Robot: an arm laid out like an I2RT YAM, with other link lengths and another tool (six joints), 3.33 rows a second.
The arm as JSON. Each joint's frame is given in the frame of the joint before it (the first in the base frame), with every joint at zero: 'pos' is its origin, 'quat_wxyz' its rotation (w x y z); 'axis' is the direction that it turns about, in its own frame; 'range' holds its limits. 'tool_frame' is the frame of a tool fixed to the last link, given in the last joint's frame.
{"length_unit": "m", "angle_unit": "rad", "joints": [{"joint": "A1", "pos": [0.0, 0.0, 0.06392], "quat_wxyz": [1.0, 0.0, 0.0, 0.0], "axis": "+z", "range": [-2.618, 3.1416]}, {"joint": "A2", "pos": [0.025, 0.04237, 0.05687], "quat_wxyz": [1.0, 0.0, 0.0, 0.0], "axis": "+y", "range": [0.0, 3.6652]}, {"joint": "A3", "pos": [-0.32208, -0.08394, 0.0], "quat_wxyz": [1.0, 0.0, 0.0, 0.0], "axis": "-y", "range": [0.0, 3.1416]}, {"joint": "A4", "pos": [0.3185, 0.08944, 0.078], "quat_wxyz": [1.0, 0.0, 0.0, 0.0], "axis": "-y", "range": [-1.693, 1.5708]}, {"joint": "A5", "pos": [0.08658, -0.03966, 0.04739], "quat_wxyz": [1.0, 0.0, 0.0, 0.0], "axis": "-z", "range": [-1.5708, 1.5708]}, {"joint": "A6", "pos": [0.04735, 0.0, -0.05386], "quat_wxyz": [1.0, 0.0, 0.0, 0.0], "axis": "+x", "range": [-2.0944, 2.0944]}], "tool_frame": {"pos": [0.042, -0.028, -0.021], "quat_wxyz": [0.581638, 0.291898, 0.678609, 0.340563]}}
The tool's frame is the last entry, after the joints.
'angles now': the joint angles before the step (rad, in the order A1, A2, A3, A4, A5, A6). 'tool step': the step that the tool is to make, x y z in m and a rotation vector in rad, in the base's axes. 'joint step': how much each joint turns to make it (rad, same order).
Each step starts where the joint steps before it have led.
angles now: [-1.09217, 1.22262, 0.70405, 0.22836, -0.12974, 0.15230]
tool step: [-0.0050, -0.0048, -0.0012, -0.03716, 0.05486, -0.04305]
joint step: [0.00024, 0.01140, -0.00236, 0.01640, 0.06026, -0.05100]
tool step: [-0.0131, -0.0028, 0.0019, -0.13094, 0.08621, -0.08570]
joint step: [0.00011, -0.00817, -0.05048, 0.11774, 0.11708, -0.11130]
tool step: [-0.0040, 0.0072, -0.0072, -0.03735, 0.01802, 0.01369]
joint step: [-0.00041, -0.02162, -0.05443, 0.05922, -0.00726, -0.03537]
